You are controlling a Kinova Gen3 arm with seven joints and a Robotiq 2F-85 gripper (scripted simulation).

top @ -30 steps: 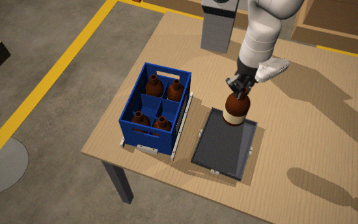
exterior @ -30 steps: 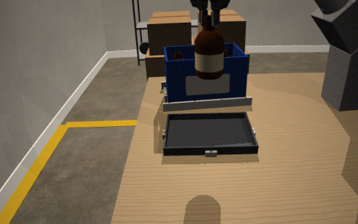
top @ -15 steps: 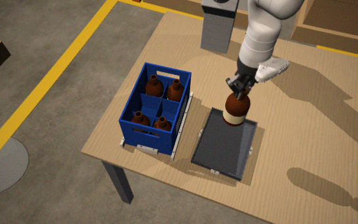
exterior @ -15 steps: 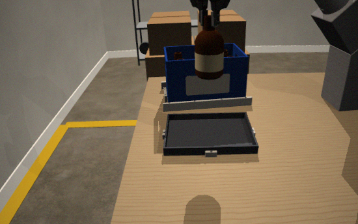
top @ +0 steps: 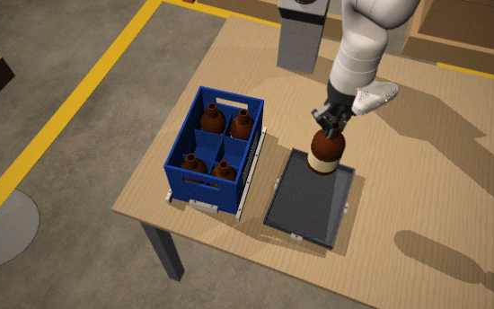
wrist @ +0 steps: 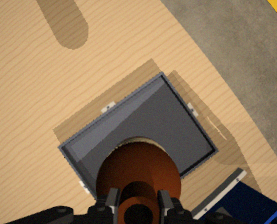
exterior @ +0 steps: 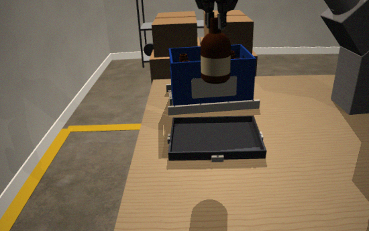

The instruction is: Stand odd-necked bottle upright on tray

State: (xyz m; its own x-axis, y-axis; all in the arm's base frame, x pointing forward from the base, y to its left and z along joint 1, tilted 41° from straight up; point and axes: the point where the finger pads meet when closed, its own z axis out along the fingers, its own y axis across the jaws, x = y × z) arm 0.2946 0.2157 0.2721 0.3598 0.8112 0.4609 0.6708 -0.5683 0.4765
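The dark grey tray lies 320 mm below my hand. Also, from my hand: blue crate 270 mm to the right, 250 mm below, 50 mm ahead.
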